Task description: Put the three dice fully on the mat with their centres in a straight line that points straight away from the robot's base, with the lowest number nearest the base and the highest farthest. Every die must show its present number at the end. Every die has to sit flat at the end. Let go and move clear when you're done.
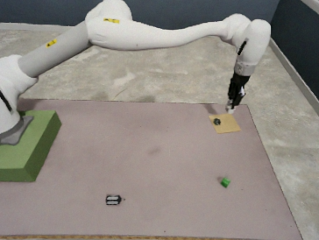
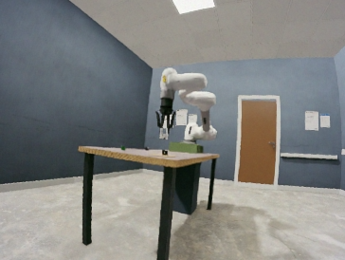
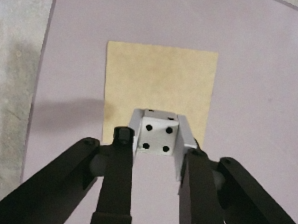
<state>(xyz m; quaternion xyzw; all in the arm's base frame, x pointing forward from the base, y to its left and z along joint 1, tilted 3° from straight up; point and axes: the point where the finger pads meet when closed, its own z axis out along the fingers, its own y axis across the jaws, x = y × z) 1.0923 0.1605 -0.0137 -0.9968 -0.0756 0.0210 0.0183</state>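
The mat lies 13 cm below my hand. Also, from my hand: white die 2 cm below; then black die 12 cm below, 4 cm behind, 1 cm to the right; then green die 37 cm to the right, 12 cm below, 8 cm behind.
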